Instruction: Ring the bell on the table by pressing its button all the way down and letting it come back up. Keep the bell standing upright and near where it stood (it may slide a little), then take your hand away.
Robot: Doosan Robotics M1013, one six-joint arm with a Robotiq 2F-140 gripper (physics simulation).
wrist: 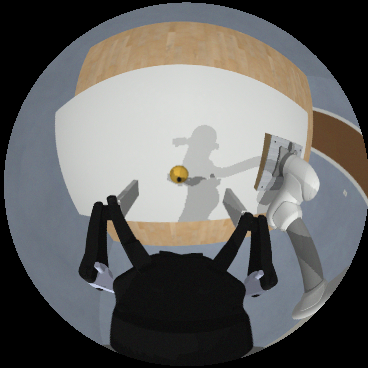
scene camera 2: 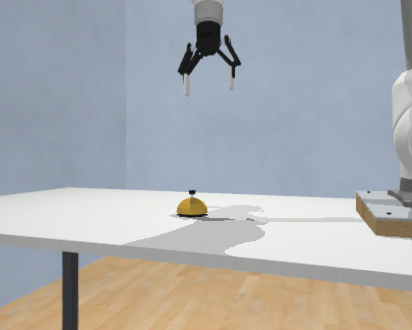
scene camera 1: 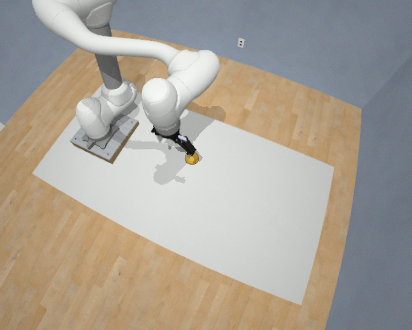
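Seen in the pictures: gripper, fingertip midpoint: [wrist: 181, 191] [scene camera 2: 208, 92] [scene camera 1: 175, 147]; arm's base, link origin: [wrist: 284, 162] [scene camera 1: 100, 133].
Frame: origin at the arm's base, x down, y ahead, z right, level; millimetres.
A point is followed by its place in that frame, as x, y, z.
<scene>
A yellow dome bell [scene camera 1: 192, 159] {14, 607, -70} [scene camera 2: 192, 207] {28, 581, -124} [wrist: 177, 172] {13, 597, -68} stands upright on the white table [scene camera 1: 250, 225] {53, 1045, 151} [scene camera 2: 100, 215] {53, 822, -173} [wrist: 115, 130] {53, 871, 140}. Its small black button [scene camera 2: 192, 192] {-8, 590, -98} [wrist: 179, 179] {-13, 590, -89} sits raised on top of a short stem. My gripper [scene camera 1: 180, 150] {-300, 589, 43} [scene camera 2: 209, 92] {-300, 589, 43} [wrist: 181, 191] {-300, 589, 43} is open and empty, its fingers wide apart and pointing down. It hangs high above the table, well clear of the bell, and in scene camera 2 it is slightly right of the bell. In scene camera 1 one finger partly covers the bell's upper edge, and the button cannot be made out.
The arm's base plate [scene camera 1: 127, 135] {11, 166, -60} [scene camera 2: 385, 217] {16, 149, -189} [wrist: 262, 162] {29, 164, -24} is at one end of the table, to the right in scene camera 2. The arm reaches over the table from it. Shadows of the arm and gripper fall around the bell. Walls stand beyond the table.
</scene>
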